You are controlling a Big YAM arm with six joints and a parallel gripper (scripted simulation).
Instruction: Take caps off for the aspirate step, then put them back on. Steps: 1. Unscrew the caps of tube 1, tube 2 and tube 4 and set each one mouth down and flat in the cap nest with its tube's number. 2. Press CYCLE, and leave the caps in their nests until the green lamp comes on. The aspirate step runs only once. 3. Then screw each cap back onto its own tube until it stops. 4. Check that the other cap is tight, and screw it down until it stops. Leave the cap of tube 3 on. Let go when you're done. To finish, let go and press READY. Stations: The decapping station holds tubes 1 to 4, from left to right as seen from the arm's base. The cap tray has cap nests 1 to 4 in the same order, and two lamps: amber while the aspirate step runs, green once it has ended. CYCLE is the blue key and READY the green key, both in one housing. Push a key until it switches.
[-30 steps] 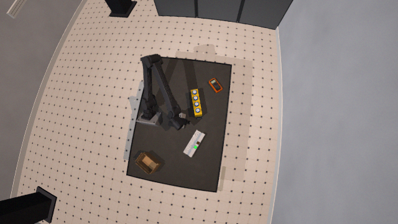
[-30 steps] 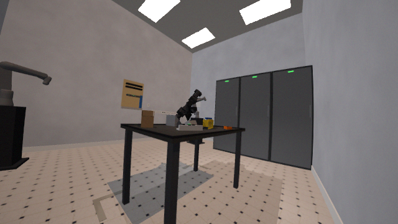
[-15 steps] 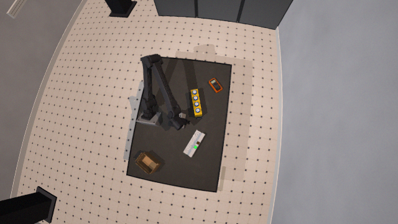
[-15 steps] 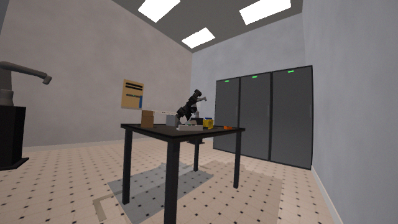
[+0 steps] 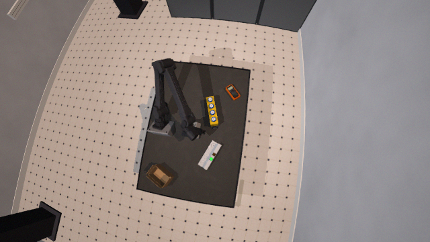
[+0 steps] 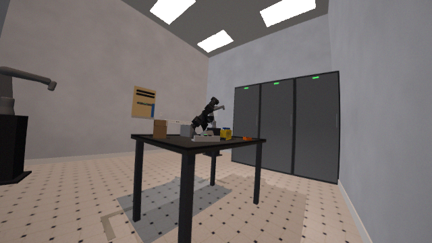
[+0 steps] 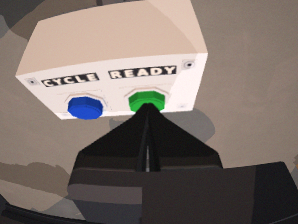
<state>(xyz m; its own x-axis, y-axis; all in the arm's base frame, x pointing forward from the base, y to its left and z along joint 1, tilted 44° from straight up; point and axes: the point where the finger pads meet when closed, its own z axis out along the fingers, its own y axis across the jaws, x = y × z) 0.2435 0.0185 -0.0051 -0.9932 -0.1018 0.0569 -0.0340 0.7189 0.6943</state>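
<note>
Right now the green key is 1 cm below my hand. Round my hand: blue key (5 cm to the left, 1 cm below); grey key housing (2 cm ahead, 3 cm to the left, 3 cm below); cardboard box (12 cm behind, 38 cm to the right, 2 cm below).
</note>
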